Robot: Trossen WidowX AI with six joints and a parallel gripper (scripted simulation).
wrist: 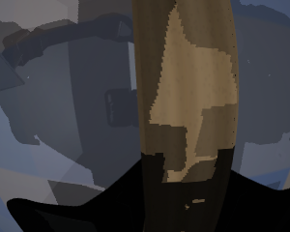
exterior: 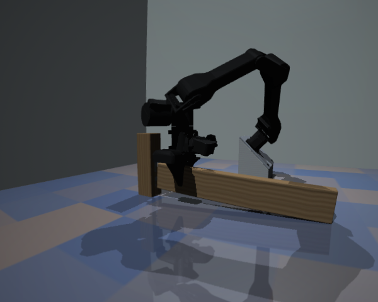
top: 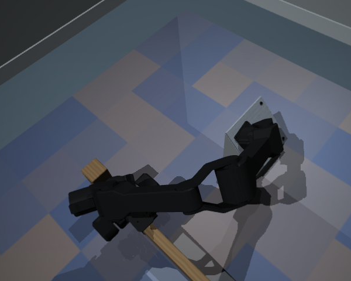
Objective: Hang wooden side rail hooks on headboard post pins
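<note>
Right now the wooden headboard post is 110 mm to the right of my gripper tip, 40 mm above it and 10 mm behind it.
</note>
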